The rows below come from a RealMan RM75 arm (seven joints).
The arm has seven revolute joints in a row. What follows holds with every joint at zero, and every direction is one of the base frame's.
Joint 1 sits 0.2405 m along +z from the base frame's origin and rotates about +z.
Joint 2 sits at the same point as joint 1 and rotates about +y.
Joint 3 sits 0.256 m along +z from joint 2 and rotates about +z.
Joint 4 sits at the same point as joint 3 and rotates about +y.
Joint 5 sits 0.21 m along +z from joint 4 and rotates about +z.
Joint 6 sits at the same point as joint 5 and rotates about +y.
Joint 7 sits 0.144 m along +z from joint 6 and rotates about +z.
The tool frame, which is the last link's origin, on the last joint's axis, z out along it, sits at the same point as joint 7; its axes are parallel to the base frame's.
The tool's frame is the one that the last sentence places.
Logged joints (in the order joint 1, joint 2, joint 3, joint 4, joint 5, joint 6, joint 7), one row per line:
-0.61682, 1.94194, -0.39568, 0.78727, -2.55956, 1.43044, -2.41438
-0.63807, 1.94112, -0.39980, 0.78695, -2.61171, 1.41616, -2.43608
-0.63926, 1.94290, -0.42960, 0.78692, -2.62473, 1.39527, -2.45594
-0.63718, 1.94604, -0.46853, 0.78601, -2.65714, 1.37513, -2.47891
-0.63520, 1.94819, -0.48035, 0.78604, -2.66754, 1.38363, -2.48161
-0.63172, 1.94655, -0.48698, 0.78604, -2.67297, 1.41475, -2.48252
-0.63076, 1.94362, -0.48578, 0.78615, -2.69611, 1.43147, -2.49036
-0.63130, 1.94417, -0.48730, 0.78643, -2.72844, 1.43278, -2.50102
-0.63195, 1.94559, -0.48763, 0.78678, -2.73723, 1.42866, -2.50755
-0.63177, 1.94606, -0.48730, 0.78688, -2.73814, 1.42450, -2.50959
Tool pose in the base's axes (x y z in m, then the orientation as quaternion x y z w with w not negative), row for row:
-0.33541, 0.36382, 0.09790, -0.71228, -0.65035, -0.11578, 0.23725
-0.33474, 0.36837, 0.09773, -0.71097, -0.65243, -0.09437, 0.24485
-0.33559, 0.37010, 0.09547, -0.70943, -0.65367, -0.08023, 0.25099
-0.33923, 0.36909, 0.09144, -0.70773, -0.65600, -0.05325, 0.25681
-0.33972, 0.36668, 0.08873, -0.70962, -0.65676, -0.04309, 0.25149
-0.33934, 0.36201, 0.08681, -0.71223, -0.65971, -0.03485, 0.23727
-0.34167, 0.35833, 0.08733, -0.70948, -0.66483, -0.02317, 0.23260
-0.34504, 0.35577, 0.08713, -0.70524, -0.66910, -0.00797, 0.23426
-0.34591, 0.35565, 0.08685, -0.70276, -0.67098, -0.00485, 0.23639
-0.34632, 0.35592, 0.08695, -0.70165, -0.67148, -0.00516, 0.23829
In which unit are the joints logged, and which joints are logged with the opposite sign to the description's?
The joints are logged in radians. Opposite sign: joint 2, joint 3, joint 5.
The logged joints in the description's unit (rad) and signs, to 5 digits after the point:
-0.61682, -1.94194, 0.39568, 0.78727, 2.55956, 1.43044, -2.41438
-0.63807, -1.94112, 0.39980, 0.78695, 2.61171, 1.41616, -2.43608
-0.63926, -1.94290, 0.42960, 0.78692, 2.62473, 1.39527, -2.45594
-0.63718, -1.94604, 0.46853, 0.78601, 2.65714, 1.37513, -2.47891
-0.63520, -1.94819, 0.48035, 0.78604, 2.66754, 1.38363, -2.48161
-0.63172, -1.94655, 0.48698, 0.78604, 2.67297, 1.41475, -2.48252
-0.63076, -1.94362, 0.48578, 0.78615, 2.69611, 1.43147, -2.49036
-0.63130, -1.94417, 0.48730, 0.78643, 2.72844, 1.43278, -2.50102
-0.63195, -1.94559, 0.48763, 0.78678, 2.73723, 1.42866, -2.50755
-0.63177, -1.94606, 0.48730, 0.78688, 2.73814, 1.42450, -2.50959

